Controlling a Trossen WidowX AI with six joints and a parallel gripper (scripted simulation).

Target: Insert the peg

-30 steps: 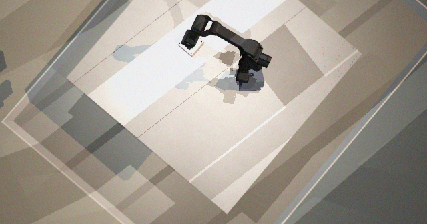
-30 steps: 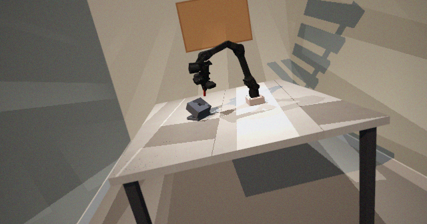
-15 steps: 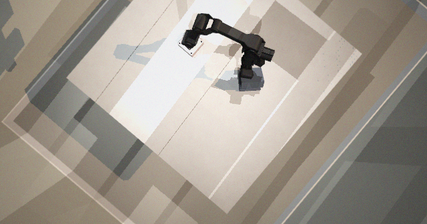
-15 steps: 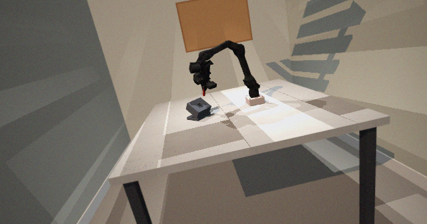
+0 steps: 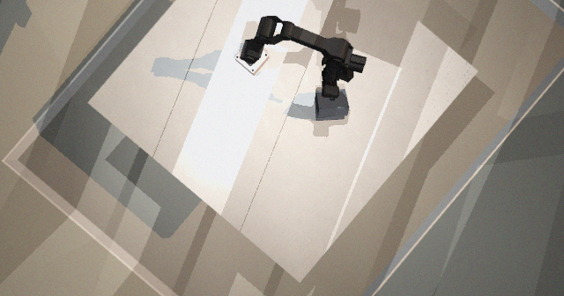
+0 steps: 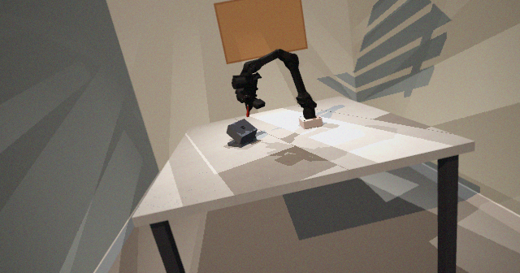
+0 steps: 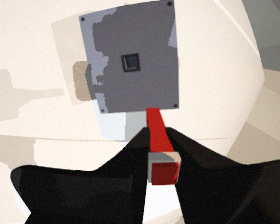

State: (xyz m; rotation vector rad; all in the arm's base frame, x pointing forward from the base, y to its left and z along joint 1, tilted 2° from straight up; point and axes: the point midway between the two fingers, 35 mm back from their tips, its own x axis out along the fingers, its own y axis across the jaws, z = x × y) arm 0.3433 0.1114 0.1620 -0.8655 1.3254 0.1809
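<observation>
My gripper tip is now 50 mm short of the dark square hole, 10 mm to the right of it and 90 mm above it. From my gripper tip the other things lie so: grey sloped panel block: 60 mm ahead, 110 mm below; thin red square-sided peg: 10 mm behind, 10 mm to the left, 20 mm above.
</observation>
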